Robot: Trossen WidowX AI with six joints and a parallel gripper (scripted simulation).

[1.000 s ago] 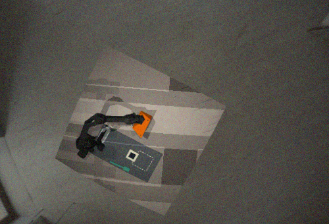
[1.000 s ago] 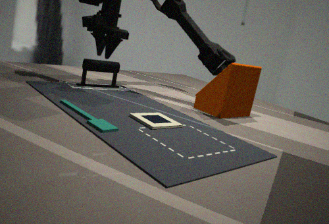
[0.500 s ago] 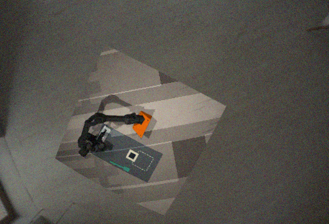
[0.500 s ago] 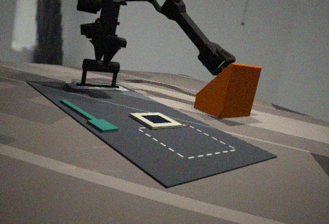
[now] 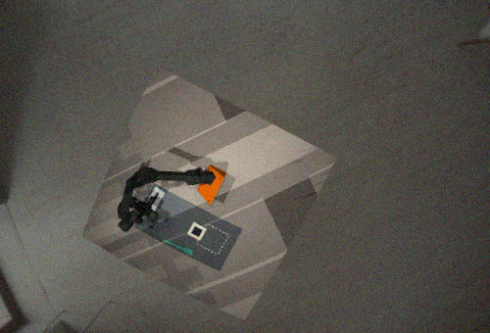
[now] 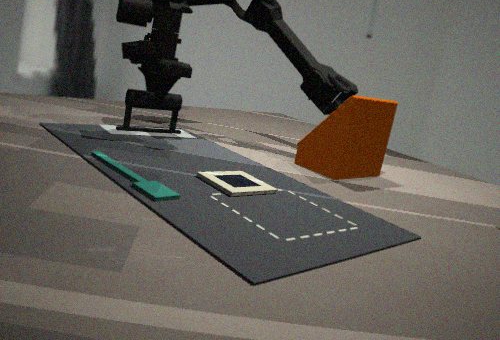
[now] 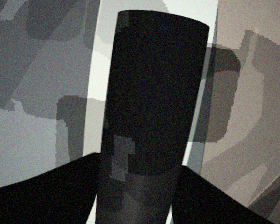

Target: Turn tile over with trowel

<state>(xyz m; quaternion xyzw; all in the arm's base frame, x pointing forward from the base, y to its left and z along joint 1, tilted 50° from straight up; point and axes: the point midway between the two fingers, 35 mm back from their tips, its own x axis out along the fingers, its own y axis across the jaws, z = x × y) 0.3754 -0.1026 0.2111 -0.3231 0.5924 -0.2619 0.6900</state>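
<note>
My gripper tip is now 28 cm to the right of the dark mat, 8 cm above it and 2 cm short of it. Round my gripper tip: tile: 34 cm to the left, 6 cm below, 1 cm behind.
</note>
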